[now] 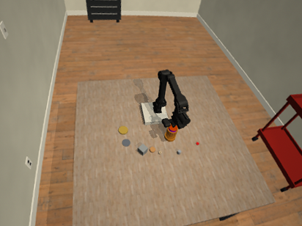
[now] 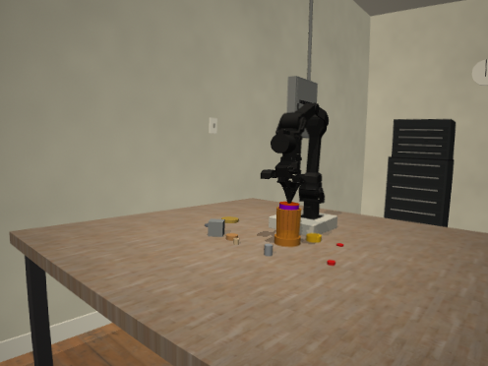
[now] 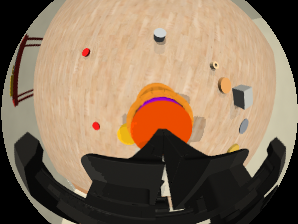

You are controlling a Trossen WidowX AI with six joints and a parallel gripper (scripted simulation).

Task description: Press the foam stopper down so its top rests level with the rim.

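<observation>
Right now my hand is 5 cm above the orange foam stopper. From my hand the other things lie so: small tan disc 16 cm below, 15 cm to the right, 10 cm ahead; then yellow disc 16 cm below, 9 cm behind, 4 cm to the left; then small grey cylinder 15 cm below, 14 cm ahead, 4 cm to the left.
</observation>
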